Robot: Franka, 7 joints.
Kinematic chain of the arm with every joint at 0, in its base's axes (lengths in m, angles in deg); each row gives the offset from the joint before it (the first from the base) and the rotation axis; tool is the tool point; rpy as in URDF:
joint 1: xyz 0 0 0.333 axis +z
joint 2: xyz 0 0 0 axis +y
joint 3: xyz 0 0 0.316 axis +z
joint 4: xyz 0.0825 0 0 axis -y
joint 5: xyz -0.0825 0 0.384 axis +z
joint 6: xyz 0 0 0 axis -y
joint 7: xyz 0.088 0 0 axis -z
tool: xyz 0 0 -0.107 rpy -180 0 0
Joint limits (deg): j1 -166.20..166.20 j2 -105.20..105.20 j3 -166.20..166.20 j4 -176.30..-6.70 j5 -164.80..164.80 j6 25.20..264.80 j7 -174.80..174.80
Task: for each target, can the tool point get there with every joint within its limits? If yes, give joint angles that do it. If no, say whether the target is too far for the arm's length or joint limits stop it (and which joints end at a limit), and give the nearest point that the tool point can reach.
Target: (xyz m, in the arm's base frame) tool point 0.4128 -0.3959 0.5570
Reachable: yes | joints -99.37 67.78 111.36 -77.11 137.96 226.74 -124.10
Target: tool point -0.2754 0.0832 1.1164
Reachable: yes | joints -74.97 -11.84 -68.30 -32.20 58.66 182.44 51.26
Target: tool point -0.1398 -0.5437 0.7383
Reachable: yes | joints -21.92 -27.61 -65.37 -97.86 -63.50 139.54 2.42
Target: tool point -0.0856 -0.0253 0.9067
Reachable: yes | joints -70.65 -77.17 -6.00 -116.01 -39.56 120.49 -101.83
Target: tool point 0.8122 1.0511 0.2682
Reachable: no: too far | nearest point 0.5239 0.6780 0.2912 | short by 0.472 m
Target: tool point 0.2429 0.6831 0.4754
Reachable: yes | joints -61.29 -67.43 90.90 -69.64 32.95 103.70 138.55
